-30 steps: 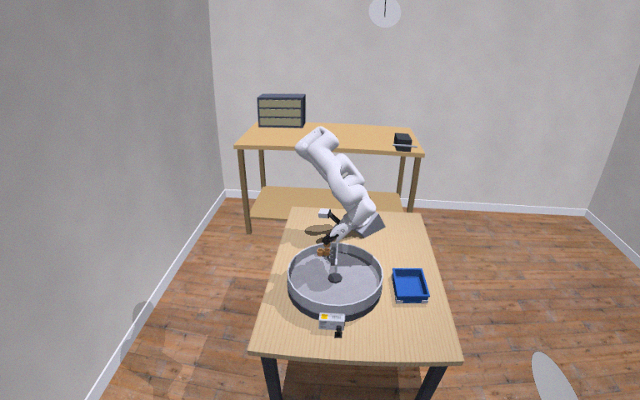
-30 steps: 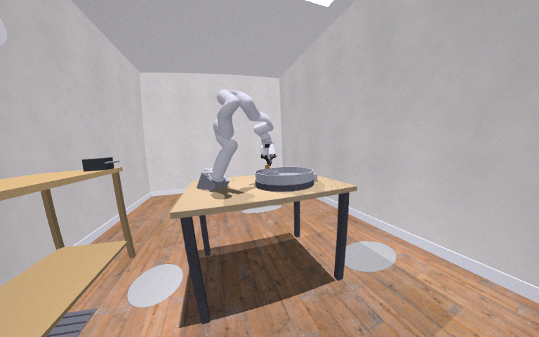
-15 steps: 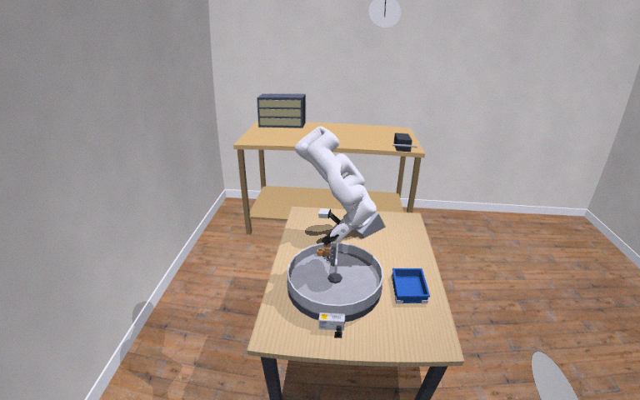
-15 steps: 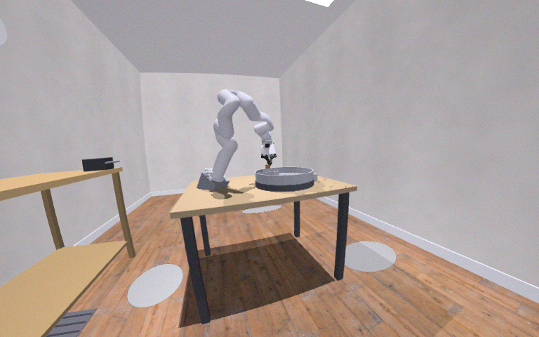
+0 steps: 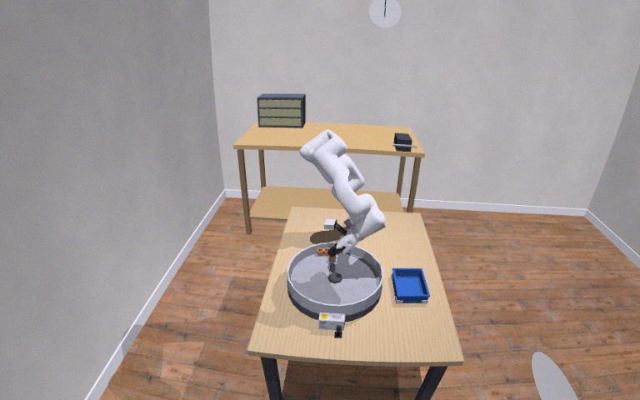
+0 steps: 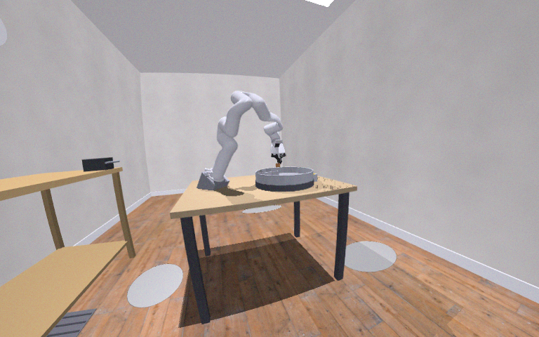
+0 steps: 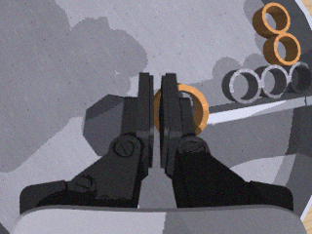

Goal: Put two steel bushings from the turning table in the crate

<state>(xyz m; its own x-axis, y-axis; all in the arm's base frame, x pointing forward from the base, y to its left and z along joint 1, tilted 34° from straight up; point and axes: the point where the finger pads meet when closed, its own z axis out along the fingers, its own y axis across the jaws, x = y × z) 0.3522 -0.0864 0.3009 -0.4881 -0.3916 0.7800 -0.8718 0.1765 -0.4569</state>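
The grey round turning table lies 12 cm below my hand, 4 cm ahead of it and 1 cm to the left of it. Round my hand: blue crate: 35 cm to the left, 15 cm below, 10 cm ahead.
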